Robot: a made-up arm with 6 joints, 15 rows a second.
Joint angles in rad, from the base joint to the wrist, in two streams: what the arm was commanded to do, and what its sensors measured. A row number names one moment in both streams.
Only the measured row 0 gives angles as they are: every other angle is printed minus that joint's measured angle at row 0.
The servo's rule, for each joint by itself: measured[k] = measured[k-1] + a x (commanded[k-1-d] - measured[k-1]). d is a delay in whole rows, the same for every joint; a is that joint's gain. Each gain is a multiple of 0.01, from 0.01 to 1. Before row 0 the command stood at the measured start. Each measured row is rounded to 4 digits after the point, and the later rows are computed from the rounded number. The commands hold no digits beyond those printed.
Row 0, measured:
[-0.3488 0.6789 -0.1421 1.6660 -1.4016 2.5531]
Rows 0 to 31, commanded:
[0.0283 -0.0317 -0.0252 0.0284 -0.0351 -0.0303]
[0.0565 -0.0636 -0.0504 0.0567 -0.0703 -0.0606]
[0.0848 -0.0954 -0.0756 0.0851 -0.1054 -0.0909]
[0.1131 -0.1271 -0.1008 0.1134 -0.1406 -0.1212]
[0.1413 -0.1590 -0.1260 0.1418 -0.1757 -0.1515]
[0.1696 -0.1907 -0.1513 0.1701 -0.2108 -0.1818]
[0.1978 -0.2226 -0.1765 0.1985 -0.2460 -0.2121]
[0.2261 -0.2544 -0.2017 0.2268 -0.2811 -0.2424]
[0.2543 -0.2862 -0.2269 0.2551 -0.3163 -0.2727]
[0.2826 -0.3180 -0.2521 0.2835 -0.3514 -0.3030]
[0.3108 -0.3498 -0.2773 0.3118 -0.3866 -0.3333]
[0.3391 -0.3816 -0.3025 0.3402 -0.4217 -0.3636]
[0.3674 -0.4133 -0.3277 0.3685 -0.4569 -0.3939]
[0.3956 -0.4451 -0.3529 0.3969 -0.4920 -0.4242]
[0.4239 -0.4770 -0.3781 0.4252 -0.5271 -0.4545]
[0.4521 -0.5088 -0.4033 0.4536 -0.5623 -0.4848]
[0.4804 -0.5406 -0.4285 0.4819 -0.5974 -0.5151]
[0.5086 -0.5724 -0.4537 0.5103 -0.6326 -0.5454]
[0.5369 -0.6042 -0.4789 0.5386 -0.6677 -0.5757]
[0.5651 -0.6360 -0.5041 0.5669 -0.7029 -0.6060]
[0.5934 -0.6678 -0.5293 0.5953 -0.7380 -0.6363]
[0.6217 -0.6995 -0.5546 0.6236 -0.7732 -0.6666]
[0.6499 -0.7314 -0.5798 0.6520 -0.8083 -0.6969]
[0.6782 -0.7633 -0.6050 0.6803 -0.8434 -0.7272]
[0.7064 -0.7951 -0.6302 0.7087 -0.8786 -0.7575]
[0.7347 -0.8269 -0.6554 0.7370 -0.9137 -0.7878]
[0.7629 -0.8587 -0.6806 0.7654 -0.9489 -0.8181]
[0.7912 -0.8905 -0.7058 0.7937 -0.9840 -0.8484]
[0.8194 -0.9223 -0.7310 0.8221 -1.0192 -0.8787]
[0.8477 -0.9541 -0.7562 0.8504 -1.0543 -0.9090]
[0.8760 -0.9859 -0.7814 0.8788 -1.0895 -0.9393]
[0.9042 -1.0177 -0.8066 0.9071 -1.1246 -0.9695]
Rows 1 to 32, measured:
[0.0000 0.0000 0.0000 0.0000 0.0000 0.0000]
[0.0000 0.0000 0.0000 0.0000 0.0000 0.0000]
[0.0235 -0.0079 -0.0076 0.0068 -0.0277 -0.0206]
[0.0509 -0.0218 -0.0204 0.0188 -0.0614 -0.0478]
[0.0790 -0.0402 -0.0370 0.0347 -0.0962 -0.0771]
[0.1073 -0.0619 -0.0561 0.0536 -0.1313 -0.1071]
[0.1355 -0.0862 -0.0771 0.0748 -0.1664 -0.1373]
[0.1638 -0.1123 -0.0994 0.0977 -0.2015 -0.1676]
[0.1920 -0.1399 -0.1225 0.1219 -0.2367 -0.1979]
[0.2203 -0.1685 -0.1463 0.1471 -0.2718 -0.2282]
[0.2485 -0.1979 -0.1705 0.1730 -0.3070 -0.2585]
[0.2768 -0.2279 -0.1950 0.1995 -0.3421 -0.2888]
[0.3050 -0.2584 -0.2197 0.2265 -0.3773 -0.3191]
[0.3333 -0.2892 -0.2445 0.2538 -0.4124 -0.3494]
[0.3616 -0.3202 -0.2695 0.2813 -0.4476 -0.3797]
[0.3898 -0.3514 -0.2945 0.3090 -0.4827 -0.4100]
[0.4181 -0.3828 -0.3196 0.3369 -0.5178 -0.4403]
[0.4463 -0.4143 -0.3447 0.3649 -0.5530 -0.4706]
[0.4746 -0.4459 -0.3698 0.3930 -0.5881 -0.5009]
[0.5028 -0.4775 -0.3950 0.4212 -0.6233 -0.5312]
[0.5311 -0.5092 -0.4202 0.4494 -0.6584 -0.5615]
[0.5593 -0.5409 -0.4454 0.4776 -0.6936 -0.5918]
[0.5876 -0.5726 -0.4706 0.5058 -0.7287 -0.6221]
[0.6159 -0.6043 -0.4958 0.5341 -0.7639 -0.6524]
[0.6441 -0.6361 -0.5210 0.5624 -0.7990 -0.6827]
[0.6724 -0.6679 -0.5462 0.5907 -0.8341 -0.7130]
[0.7006 -0.6997 -0.5714 0.6190 -0.8693 -0.7433]
[0.7289 -0.7315 -0.5966 0.6473 -0.9044 -0.7736]
[0.7571 -0.7633 -0.6218 0.6756 -0.9396 -0.8039]
[0.7854 -0.7951 -0.6470 0.7039 -0.9747 -0.8342]
[0.8136 -0.8269 -0.6722 0.7323 -1.0099 -0.8645]
[0.8419 -0.8587 -0.6974 0.7606 -1.0450 -0.8948]
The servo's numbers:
d 2
a 0.83 0.25 0.30 0.24 0.79 0.68

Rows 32 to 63, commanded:
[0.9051 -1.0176 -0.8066 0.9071 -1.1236 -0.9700]
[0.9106 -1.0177 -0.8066 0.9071 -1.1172 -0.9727]
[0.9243 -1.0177 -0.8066 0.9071 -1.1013 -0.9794]
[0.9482 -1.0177 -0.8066 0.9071 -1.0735 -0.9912]
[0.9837 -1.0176 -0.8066 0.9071 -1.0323 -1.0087]
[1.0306 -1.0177 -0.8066 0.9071 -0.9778 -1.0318]
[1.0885 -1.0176 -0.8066 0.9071 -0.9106 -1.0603]
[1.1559 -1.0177 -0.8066 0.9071 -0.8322 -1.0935]
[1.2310 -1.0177 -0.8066 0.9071 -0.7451 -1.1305]
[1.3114 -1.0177 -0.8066 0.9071 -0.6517 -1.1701]
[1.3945 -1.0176 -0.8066 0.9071 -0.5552 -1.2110]
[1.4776 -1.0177 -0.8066 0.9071 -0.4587 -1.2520]
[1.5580 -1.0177 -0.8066 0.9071 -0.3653 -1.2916]
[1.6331 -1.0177 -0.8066 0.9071 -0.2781 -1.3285]
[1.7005 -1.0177 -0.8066 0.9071 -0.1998 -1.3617]
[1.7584 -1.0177 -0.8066 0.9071 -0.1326 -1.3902]
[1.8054 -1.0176 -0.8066 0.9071 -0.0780 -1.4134]
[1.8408 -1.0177 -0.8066 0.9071 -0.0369 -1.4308]
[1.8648 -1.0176 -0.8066 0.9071 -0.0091 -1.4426]
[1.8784 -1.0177 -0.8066 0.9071 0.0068 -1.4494]
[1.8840 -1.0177 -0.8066 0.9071 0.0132 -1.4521]
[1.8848 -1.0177 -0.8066 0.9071 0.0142 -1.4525]
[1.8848 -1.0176 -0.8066 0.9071 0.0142 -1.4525]
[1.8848 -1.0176 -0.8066 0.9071 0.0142 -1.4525]
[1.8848 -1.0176 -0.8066 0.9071 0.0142 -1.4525]
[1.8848 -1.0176 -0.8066 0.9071 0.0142 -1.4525]
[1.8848 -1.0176 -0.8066 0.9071 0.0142 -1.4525]
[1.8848 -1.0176 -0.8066 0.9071 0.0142 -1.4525]
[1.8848 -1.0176 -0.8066 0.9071 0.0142 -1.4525]
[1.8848 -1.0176 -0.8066 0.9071 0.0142 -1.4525]
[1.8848 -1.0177 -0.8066 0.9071 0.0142 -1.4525]
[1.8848 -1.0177 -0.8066 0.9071 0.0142 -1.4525]
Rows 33 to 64, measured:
[0.8702 -0.8905 -0.7226 0.7890 -1.0802 -0.9251]
[0.8984 -0.9223 -0.7478 0.8173 -1.1153 -0.9553]
[0.9040 -0.9461 -0.7654 0.8389 -1.1219 -0.9653]
[0.9095 -0.9640 -0.7778 0.8553 -1.1182 -0.9703]
[0.9218 -0.9774 -0.7864 0.8677 -1.1048 -0.9765]
[0.9437 -0.9875 -0.7925 0.8772 -1.0801 -0.9865]
[0.9769 -0.9950 -0.7967 0.8844 -1.0423 -1.0016]
[1.0215 -1.0007 -0.7997 0.8898 -0.9913 -1.0221]
[1.0771 -1.0049 -0.8018 0.8940 -0.9275 -1.0481]
[1.1425 -1.0081 -0.8032 0.8971 -0.8522 -1.0790]
[1.2160 -1.0105 -0.8042 0.8995 -0.7676 -1.1140]
[1.2952 -1.0123 -0.8049 0.9013 -0.6760 -1.1521]
[1.3776 -1.0136 -0.8054 0.9027 -0.5806 -1.1922]
[1.4606 -1.0146 -0.8058 0.9038 -0.4843 -1.2329]
[1.5414 -1.0154 -0.8060 0.9046 -0.3903 -1.2728]
[1.6175 -1.0160 -0.8062 0.9052 -0.3017 -1.3107]
[1.6864 -1.0164 -0.8063 0.9057 -0.2212 -1.3454]
[1.7462 -1.0167 -0.8064 0.9060 -0.1512 -1.3759]
[1.7953 -1.0169 -0.8065 0.9063 -0.0934 -1.4014]
[1.8331 -1.0171 -0.8065 0.9065 -0.0488 -1.4214]
[1.8594 -1.0172 -0.8065 0.9066 -0.0174 -1.4358]
[1.8752 -1.0173 -0.8065 0.9067 0.0017 -1.4450]
[1.8825 -1.0174 -0.8065 0.9068 0.0108 -1.4498]
[1.8844 -1.0175 -0.8065 0.9069 0.0135 -1.4516]
[1.8847 -1.0175 -0.8065 0.9069 0.0141 -1.4522]
[1.8848 -1.0175 -0.8065 0.9069 0.0142 -1.4524]
[1.8848 -1.0175 -0.8065 0.9069 0.0142 -1.4525]
[1.8848 -1.0175 -0.8065 0.9069 0.0142 -1.4525]
[1.8848 -1.0175 -0.8065 0.9069 0.0142 -1.4525]
[1.8848 -1.0175 -0.8065 0.9069 0.0142 -1.4525]
[1.8848 -1.0175 -0.8065 0.9069 0.0142 -1.4525]
[1.8848 -1.0175 -0.8065 0.9069 0.0142 -1.4525]

